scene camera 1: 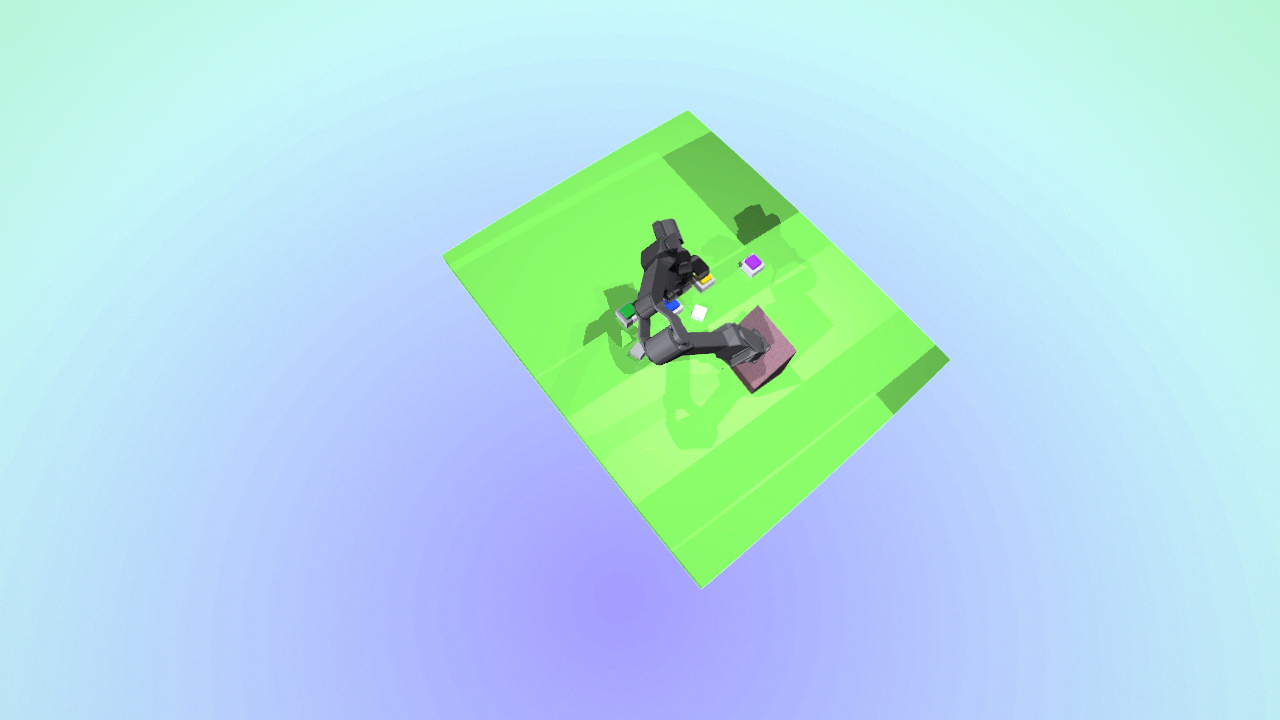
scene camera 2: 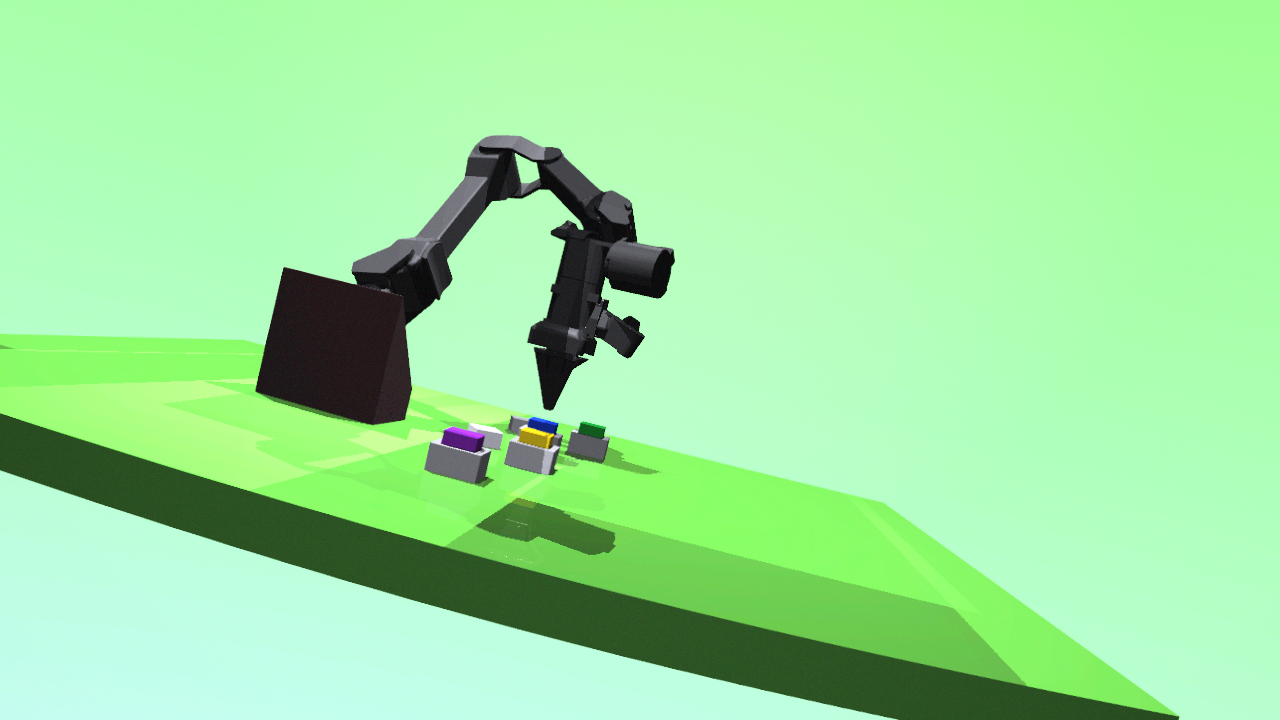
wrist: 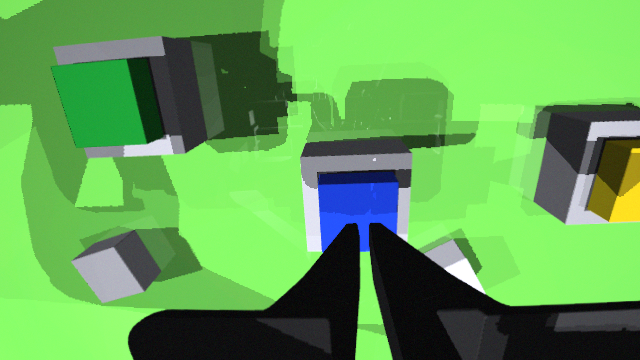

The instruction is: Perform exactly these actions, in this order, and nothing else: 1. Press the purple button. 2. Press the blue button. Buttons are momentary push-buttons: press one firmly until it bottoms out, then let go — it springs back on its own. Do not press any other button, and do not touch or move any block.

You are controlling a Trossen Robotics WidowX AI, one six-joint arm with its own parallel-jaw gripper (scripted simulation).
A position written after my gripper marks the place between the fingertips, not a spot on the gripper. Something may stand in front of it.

My gripper (scene camera 2: 548, 410) is shut, holding nothing. I also see a white block (wrist: 449, 256), a blue button (wrist: 363, 198), a green button (wrist: 108, 103) and a purple button (scene camera 2: 453, 436).
My gripper also shows in scene camera 1 (scene camera 1: 671, 299) and in the wrist view (wrist: 363, 233).
